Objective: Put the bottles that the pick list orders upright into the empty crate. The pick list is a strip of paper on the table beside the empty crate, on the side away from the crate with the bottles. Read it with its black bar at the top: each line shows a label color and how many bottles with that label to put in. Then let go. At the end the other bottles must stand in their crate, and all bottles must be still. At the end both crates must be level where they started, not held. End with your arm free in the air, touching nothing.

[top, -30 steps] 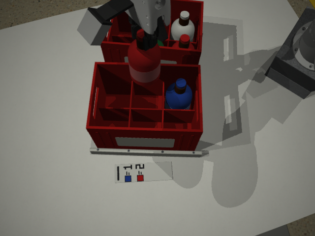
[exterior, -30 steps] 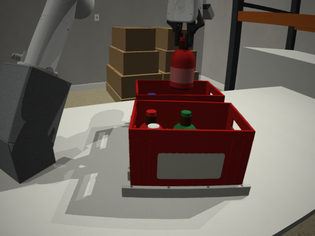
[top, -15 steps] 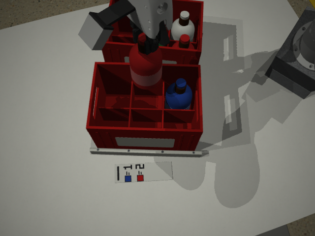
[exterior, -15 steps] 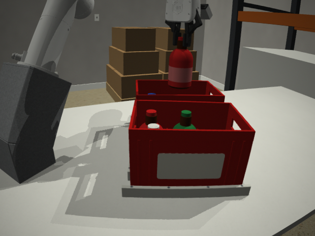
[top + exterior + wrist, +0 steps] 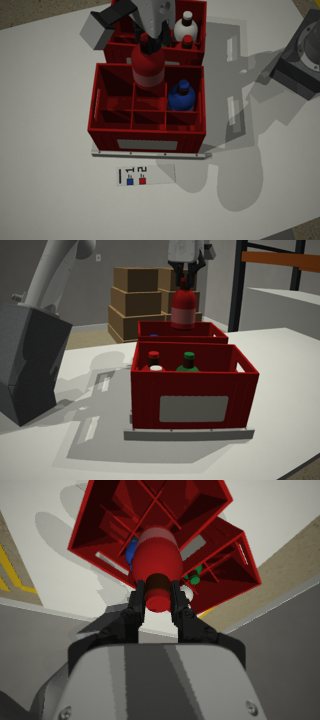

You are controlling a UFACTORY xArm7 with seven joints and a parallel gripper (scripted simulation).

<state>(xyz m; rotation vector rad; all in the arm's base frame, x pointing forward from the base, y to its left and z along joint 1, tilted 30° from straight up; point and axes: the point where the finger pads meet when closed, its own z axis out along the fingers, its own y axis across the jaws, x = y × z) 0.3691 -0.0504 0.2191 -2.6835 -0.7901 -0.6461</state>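
Right now the red bottle is 7 cm below my hand. Also, from my hand: green bottle: 2 cm behind, 15 cm to the right, 25 cm below; then white bottle: 11 cm behind, 22 cm to the right, 25 cm below; then blue bottle: 9 cm behind, 1 cm to the left, 25 cm below.
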